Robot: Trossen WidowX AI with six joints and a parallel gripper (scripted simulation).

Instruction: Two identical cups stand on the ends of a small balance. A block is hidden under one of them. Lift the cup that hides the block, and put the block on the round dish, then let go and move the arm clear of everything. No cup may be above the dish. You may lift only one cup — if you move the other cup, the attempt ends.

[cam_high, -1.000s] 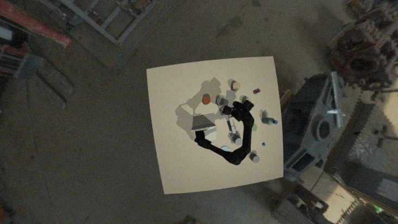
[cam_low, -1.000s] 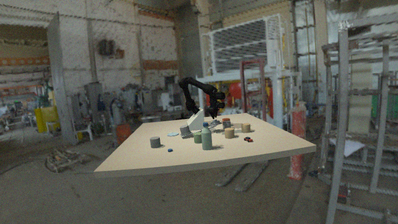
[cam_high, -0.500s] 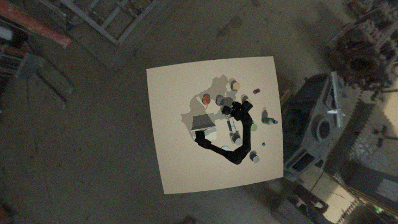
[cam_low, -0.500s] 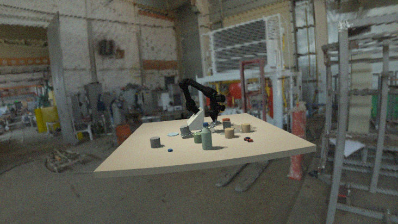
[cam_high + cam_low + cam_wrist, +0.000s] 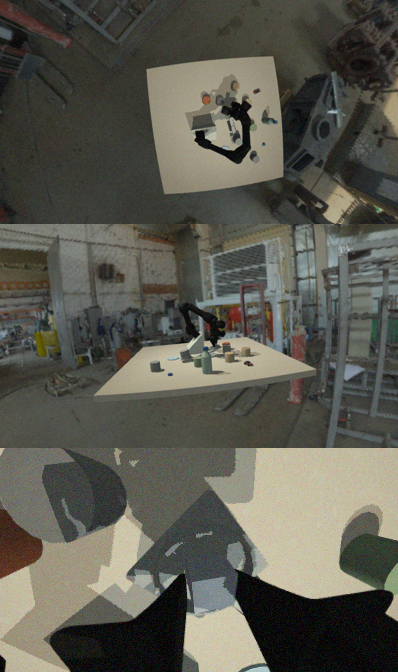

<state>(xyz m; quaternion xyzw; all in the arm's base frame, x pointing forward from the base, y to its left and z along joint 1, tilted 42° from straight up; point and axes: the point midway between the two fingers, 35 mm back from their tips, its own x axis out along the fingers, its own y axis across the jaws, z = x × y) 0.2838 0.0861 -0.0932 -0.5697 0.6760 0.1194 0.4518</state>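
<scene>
My gripper tip is now 60 mm past the pale blue round dish, 370 mm to the left of it and 80 mm above it. Round my gripper tip: small balance (30 mm ahead, 120 mm to the right, 40 mm below); orange cylinder (180 mm behind, 150 mm to the left, 40 mm below); green cylinder (220 mm ahead, 140 mm to the right, 40 mm below).
</scene>
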